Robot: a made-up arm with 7 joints. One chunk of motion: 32 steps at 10 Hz.
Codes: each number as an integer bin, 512 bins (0 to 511) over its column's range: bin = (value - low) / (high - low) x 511, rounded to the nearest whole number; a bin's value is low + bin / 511 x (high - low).
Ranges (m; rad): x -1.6..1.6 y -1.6..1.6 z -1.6..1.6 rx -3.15..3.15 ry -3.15..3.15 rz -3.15..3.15
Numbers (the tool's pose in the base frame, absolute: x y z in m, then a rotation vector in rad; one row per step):
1: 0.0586 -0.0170 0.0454 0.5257 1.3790 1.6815
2: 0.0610 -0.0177 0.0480 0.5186 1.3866 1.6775
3: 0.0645 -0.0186 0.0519 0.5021 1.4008 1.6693
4: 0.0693 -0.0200 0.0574 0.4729 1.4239 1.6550
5: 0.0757 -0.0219 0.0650 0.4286 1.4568 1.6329
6: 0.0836 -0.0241 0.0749 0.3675 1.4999 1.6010
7: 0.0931 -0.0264 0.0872 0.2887 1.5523 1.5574
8: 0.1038 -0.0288 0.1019 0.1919 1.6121 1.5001
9: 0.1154 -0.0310 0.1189 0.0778 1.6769 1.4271
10: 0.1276 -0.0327 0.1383 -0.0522 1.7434 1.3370
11: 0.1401 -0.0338 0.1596 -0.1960 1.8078 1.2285
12: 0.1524 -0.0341 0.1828 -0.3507 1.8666 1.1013
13: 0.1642 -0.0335 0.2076 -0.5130 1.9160 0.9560
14: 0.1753 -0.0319 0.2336 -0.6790 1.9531 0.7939
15: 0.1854 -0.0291 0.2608 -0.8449 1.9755 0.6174
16: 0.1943 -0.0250 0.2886 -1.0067 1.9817 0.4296
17: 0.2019 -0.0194 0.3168 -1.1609 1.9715 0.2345
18: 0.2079 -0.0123 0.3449 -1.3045 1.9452 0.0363
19: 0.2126 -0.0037 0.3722 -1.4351 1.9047 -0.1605
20: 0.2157 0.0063 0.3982 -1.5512 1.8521 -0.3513
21: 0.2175 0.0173 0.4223 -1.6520 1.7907 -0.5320
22: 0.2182 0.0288 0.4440 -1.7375 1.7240 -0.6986
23: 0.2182 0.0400 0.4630 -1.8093 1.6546 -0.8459
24: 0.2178 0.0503 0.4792 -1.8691 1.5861 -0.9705
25: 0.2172 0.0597 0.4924 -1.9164 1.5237 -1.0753
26: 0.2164 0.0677 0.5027 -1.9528 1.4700 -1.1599
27: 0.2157 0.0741 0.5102 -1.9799 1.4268 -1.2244
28: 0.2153 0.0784 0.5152 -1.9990 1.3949 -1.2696
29: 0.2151 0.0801 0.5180 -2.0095 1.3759 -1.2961
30: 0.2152 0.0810 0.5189 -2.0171 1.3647 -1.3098
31: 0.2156 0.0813 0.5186 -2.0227 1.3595 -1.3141
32: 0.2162 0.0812 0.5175 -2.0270 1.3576 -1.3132
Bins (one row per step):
1: 265 253 263 298 367 392
2: 265 253 263 298 368 392
3: 266 253 264 296 369 391
4: 267 252 265 294 371 390
5: 268 252 266 290 374 388
6: 269 252 267 285 377 385
7: 270 251 269 279 381 382
8: 272 251 272 271 386 377
9: 274 251 274 262 392 371
10: 276 250 278 251 397 364
11: 278 250 281 240 402 355
12: 280 250 285 227 407 345
13: 282 250 289 214 411 333
14: 283 250 293 200 414 320
15: 285 251 297 187 416 306
16: 287 252 302 174 416 290
17: 288 252 306 161 415 275
18: 289 254 311 150 413 258
19: 289 255 315 139 410 242
20: 290 257 319 130 406 227
21: 290 258 323 122 401 212
22: 290 260 326 115 395 199
23: 290 262 329 109 390 187
24: 290 264 332 104 384 177
25: 290 265 334 100 379 168
26: 290 266 336 97 375 161
27: 290 267 337 95 371 156
28: 290 268 338 93 369 153
29: 290 268 338 93 367 150
30: 290 268 338 92 366 149
31: 290 268 338 91 366 149
32: 290 268 338 91 366 149

